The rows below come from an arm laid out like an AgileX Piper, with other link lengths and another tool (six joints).
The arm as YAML. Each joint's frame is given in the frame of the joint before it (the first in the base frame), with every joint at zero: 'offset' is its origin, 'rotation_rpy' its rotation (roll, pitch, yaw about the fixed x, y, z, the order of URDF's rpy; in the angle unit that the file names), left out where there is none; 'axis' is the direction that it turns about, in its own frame. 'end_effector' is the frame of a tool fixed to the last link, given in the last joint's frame.
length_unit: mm
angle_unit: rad
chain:
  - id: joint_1
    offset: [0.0, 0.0, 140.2]
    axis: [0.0, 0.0, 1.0]
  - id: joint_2
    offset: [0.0, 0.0, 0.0]
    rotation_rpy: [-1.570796, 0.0, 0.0]
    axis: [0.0, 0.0, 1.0]
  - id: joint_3
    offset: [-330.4, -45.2, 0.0]
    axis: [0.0, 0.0, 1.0]
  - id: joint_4
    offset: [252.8, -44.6, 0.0]
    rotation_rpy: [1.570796, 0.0, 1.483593]
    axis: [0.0, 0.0, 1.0]
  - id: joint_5
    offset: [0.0, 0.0, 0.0]
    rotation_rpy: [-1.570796, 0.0, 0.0]
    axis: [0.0, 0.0, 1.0]
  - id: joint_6
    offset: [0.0, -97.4, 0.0]
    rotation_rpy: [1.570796, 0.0, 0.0]
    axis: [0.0, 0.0, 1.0]
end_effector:
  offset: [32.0, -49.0, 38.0]
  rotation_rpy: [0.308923, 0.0, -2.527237]
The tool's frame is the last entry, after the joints.
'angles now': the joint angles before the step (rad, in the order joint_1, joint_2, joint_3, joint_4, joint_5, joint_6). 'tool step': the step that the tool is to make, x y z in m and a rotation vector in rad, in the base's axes. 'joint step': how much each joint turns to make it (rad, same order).
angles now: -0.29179 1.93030 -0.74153 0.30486 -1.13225 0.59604
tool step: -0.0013 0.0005 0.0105 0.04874 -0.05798 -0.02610
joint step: 0.00003 -0.02888 -0.00007 0.03114 0.00190 0.05045
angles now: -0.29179 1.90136 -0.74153 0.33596 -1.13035 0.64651
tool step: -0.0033 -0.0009 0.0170 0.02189 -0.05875 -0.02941
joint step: 0.00014 -0.04333 -0.00005 0.03534 0.00010 0.02138
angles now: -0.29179 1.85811 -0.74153 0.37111 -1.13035 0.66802
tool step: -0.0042 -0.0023 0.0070 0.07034 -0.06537 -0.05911
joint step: 0.00006 -0.02190 -0.00014 0.07355 -0.00191 0.05181
